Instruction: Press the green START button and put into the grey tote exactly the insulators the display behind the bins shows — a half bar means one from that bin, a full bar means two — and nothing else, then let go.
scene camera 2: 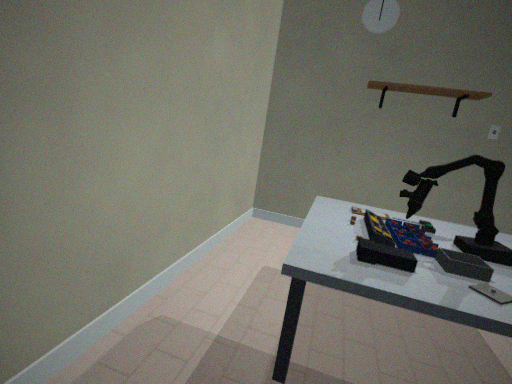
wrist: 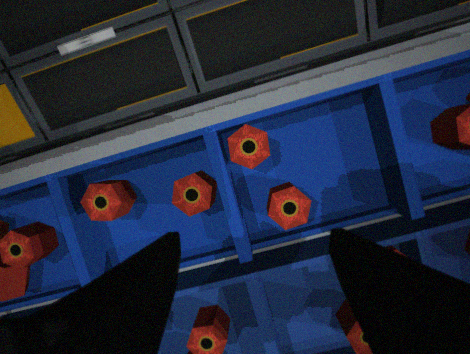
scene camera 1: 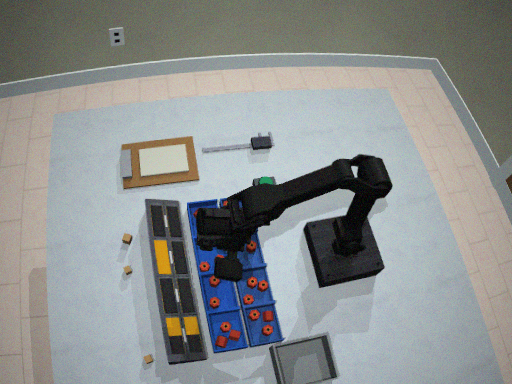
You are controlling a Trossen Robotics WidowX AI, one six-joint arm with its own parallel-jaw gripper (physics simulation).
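Note:
The green START button stands behind the blue bins, beside the arm. The display shows a full orange bar in the left cell of its second row and half bars in both cells of its bottom row; other visible cells are dark. Red insulators lie in the bins. My gripper is open and empty above the bins; its fingertips are hidden in scene camera 1. No insulator shows in the visible part of the grey tote.
A clipboard and a caliper lie at the back. Small tan blocks lie left of the display. A long black box and a flat plate lie near the table's front edge. Bin dividers stand up between compartments.

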